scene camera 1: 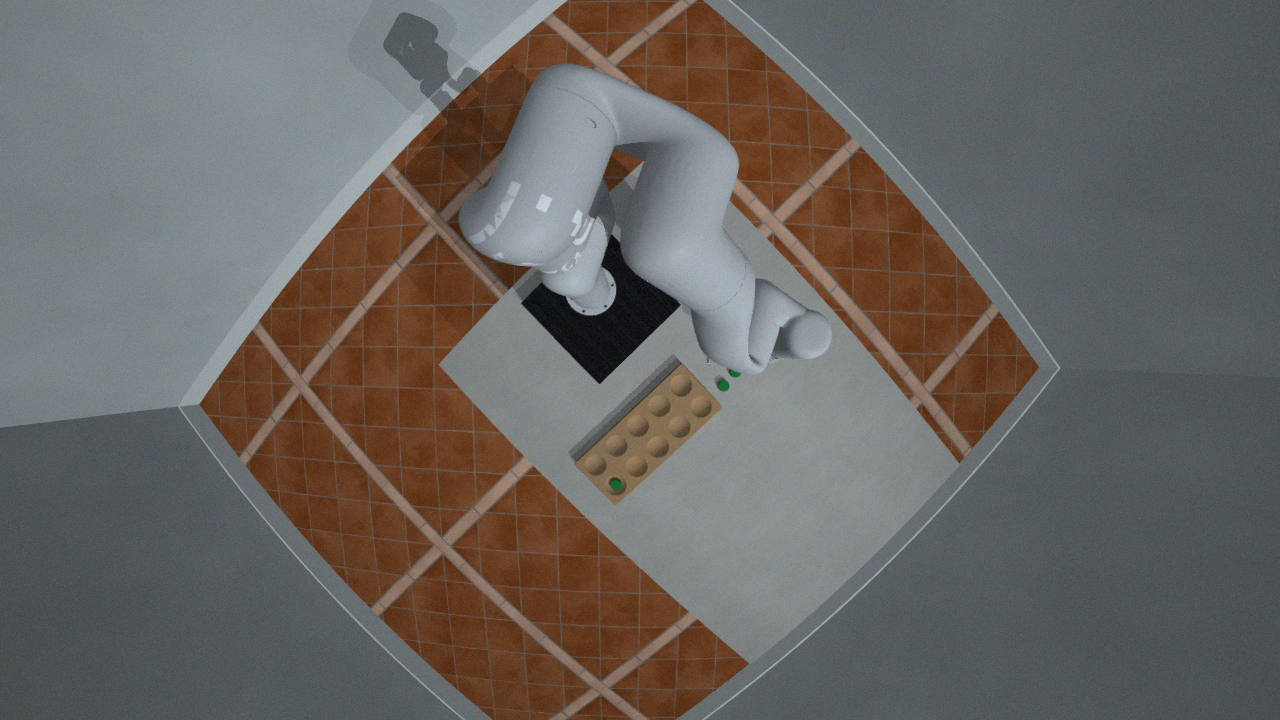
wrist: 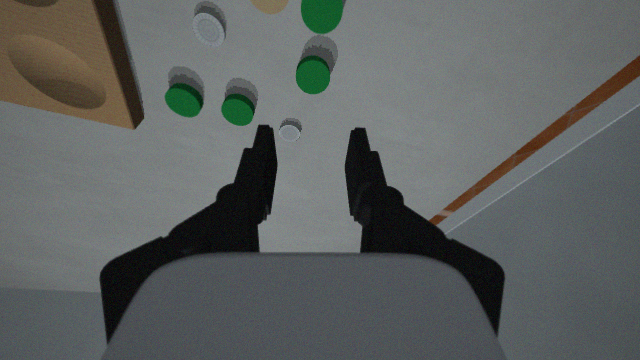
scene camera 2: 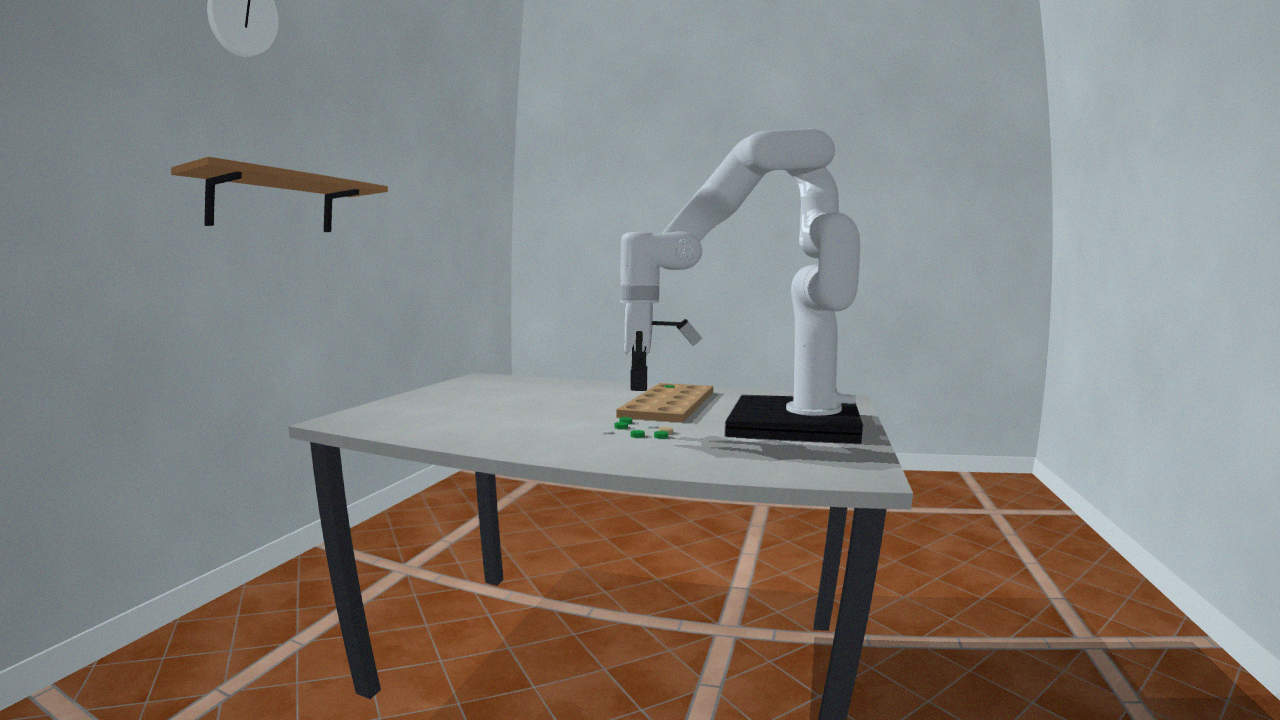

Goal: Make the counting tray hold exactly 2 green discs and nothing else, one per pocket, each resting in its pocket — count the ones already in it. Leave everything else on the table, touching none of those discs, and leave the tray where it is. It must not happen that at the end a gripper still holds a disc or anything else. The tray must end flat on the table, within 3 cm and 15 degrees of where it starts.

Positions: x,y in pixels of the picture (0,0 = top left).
Labels:
wooden counting tray: scene camera 1; wrist; scene camera 2 678,413
same spot on wooden counting tray: (wrist: 77,65) = (scene camera 1: 700,402)

